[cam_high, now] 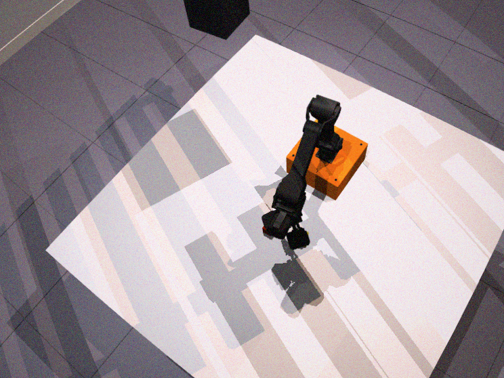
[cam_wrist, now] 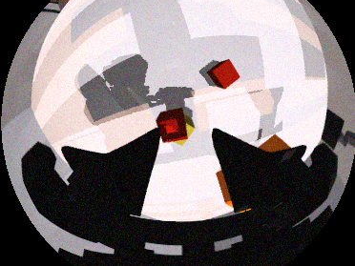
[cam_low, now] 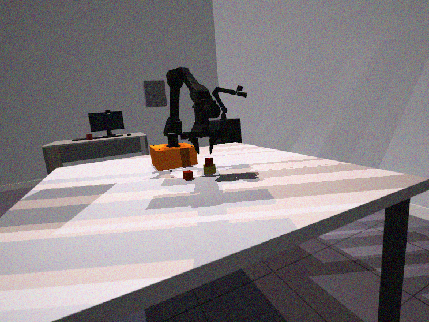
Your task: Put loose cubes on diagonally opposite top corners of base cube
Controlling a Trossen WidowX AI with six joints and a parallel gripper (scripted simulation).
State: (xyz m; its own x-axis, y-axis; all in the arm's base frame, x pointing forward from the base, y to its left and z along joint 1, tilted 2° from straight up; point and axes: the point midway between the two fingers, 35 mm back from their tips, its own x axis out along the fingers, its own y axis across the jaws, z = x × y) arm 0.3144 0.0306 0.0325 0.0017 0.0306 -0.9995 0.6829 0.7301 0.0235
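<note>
Right now my gripper tip is 2 cm past the yellow base cube, 3 cm to the right of it and 7 cm above it.
</note>
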